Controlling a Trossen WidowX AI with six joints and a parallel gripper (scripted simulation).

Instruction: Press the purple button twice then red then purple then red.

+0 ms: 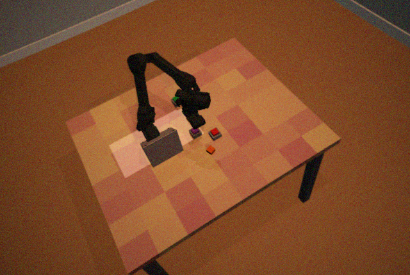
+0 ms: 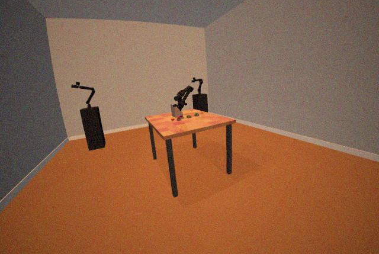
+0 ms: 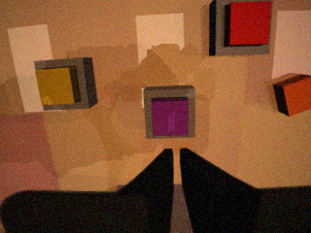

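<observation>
Now: the red button 80 mm ahead of my gripper tip, 70 mm to the right of it and 70 mm below it. Round my gripper tip: yellow button (30 mm ahead, 100 mm to the left, 80 mm below); green button (20 mm ahead, 240 mm to the left, 70 mm below); purple button (70 mm below).
</observation>
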